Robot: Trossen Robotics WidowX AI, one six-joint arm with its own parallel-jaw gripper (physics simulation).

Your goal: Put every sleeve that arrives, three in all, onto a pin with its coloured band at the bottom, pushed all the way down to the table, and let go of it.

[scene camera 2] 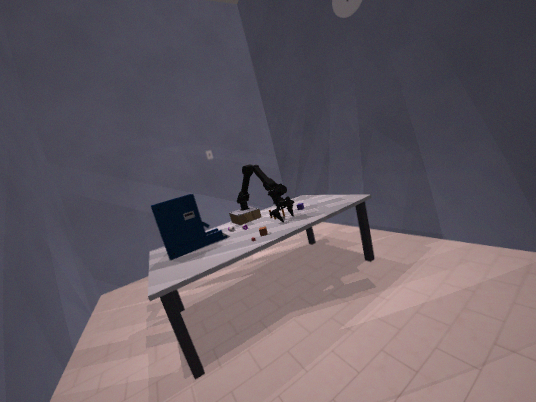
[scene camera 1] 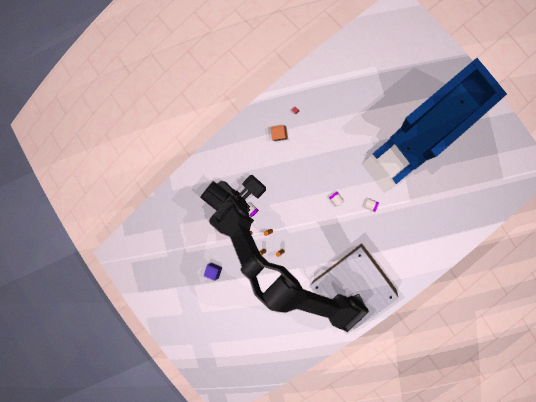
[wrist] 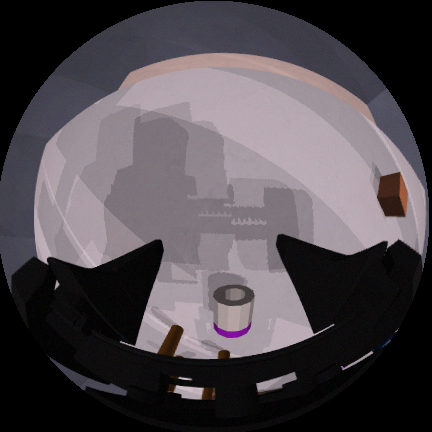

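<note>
My gripper [scene camera 1: 235,191] [scene camera 2: 288,218] [wrist: 220,243] is wide open and empty above the table, beside the pins. A pale sleeve with a purple band [scene camera 1: 254,210] [wrist: 233,314] appears to lie on its side, band end towards the pins; its plain open end shows in the wrist view, partly hidden by the gripper in scene camera 1. Several brown pins [scene camera 1: 268,232] [wrist: 170,341] stand close to it, partly behind the arm and gripper. A second sleeve [scene camera 1: 336,199] and a third sleeve [scene camera 1: 370,204] lie on their sides between the pins and the chute.
A blue chute [scene camera 1: 452,112] [scene camera 2: 175,225] with a pale end piece [scene camera 1: 393,162] stands on the table [scene camera 1: 320,165]. A purple cube [scene camera 1: 213,271] [scene camera 2: 300,206], an orange block [scene camera 1: 278,132] [scene camera 2: 263,231] [wrist: 392,195] and a small red cube [scene camera 1: 295,110] lie around. A brown-walled box [scene camera 1: 380,275] [scene camera 2: 245,216] is at the arm's base.
</note>
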